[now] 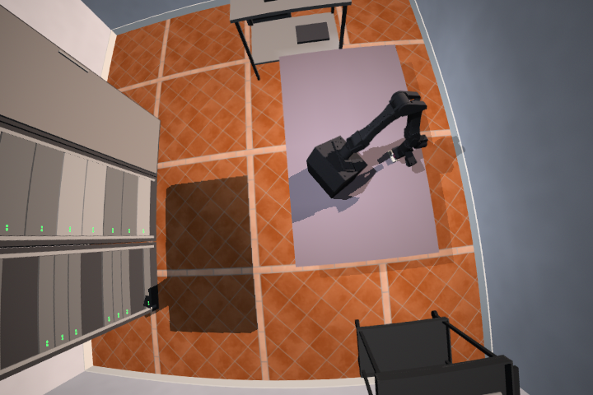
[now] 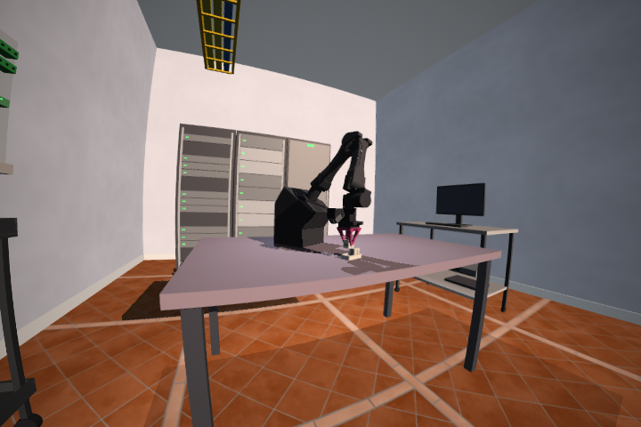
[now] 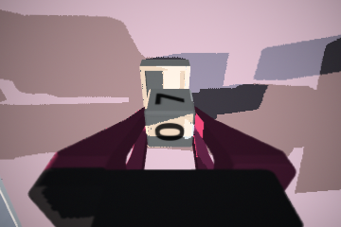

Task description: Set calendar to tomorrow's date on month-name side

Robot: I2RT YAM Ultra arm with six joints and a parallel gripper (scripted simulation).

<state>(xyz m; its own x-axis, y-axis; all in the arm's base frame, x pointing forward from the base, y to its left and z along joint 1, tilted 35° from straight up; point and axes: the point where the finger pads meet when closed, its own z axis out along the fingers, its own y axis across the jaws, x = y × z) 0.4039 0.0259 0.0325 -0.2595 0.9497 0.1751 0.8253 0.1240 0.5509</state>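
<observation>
Now: the cream tray 6 cm below my hand and 2 cm to the left of it. Round my hand: cream digit cube: right at my hand.
</observation>
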